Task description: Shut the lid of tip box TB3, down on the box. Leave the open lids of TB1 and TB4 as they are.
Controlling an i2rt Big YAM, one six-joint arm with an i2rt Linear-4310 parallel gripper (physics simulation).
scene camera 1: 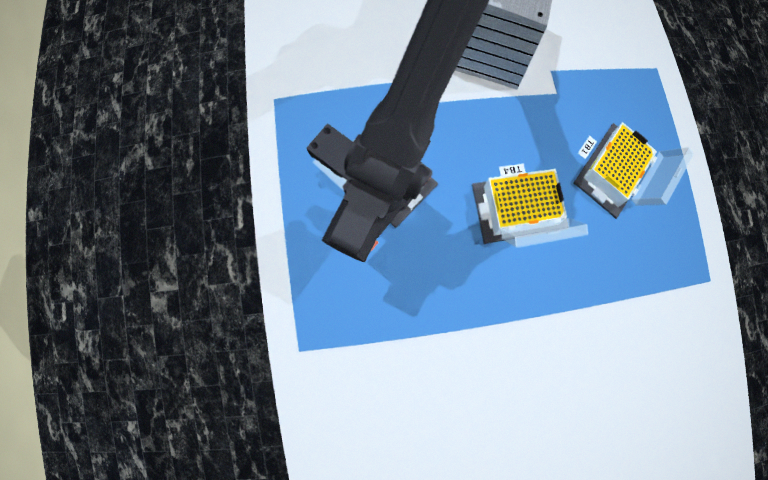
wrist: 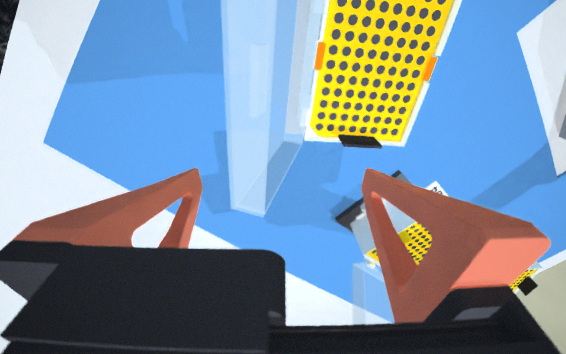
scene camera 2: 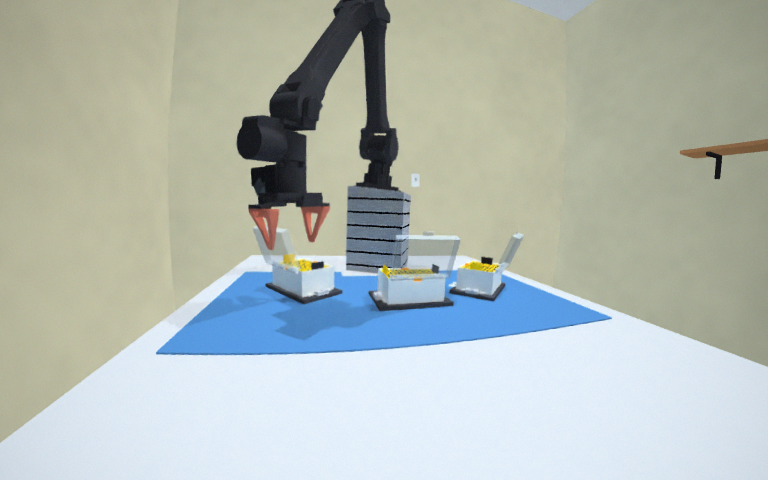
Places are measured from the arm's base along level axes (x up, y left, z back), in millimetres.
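Pixels of known places: gripper, between the fingertips: (wrist: 281,177) (scene camera 2: 292,245); arm's base, origin of its link: (scene camera 2: 376,189).
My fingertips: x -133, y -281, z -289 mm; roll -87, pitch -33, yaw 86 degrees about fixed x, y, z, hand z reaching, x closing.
Note:
Ahead of a thing's pixels: the offset from my fingertips to its top centre. "*": to the spot under its first point. Level surfaces: height alone.
Tip box TB3 {dy +39, dx -49, dz +88 mm} (scene camera 2: 304,281) (wrist: 372,75) has a yellow rack. Its clear lid {dy -31, dx +39, dz +50 mm} (scene camera 1: 327,171) (scene camera 2: 275,245) (wrist: 250,105) stands open, tilted outward; the arm hides most of the box in scene camera 1. My gripper (scene camera 2: 291,244) (wrist: 281,177) is open and empty, fingers pointing down, above TB3 beside the raised lid. In the wrist view the lid's near end shows ahead, between the fingertips. I cannot tell whether a finger touches it. TB4 (scene camera 1: 527,198) (scene camera 2: 412,290) has its lid {dy +225, dx +39, dz -109 mm} (scene camera 1: 552,233) (scene camera 2: 428,253) open. TB1 (scene camera 1: 623,161) (scene camera 2: 479,281) has its lid {* dy +486, dx -21, dz -87 mm} (scene camera 1: 663,176) (scene camera 2: 512,251) open.
The boxes stand on a blue mat {dx -115 mm} (scene camera 1: 396,333) (scene camera 2: 226,339) on a white table {dx -118 mm} (scene camera 1: 509,407) (scene camera 2: 396,418). TB4 is in the middle and TB1 at the right. The grey ribbed arm pedestal (scene camera 1: 498,50) (scene camera 2: 373,226) stands behind the mat.

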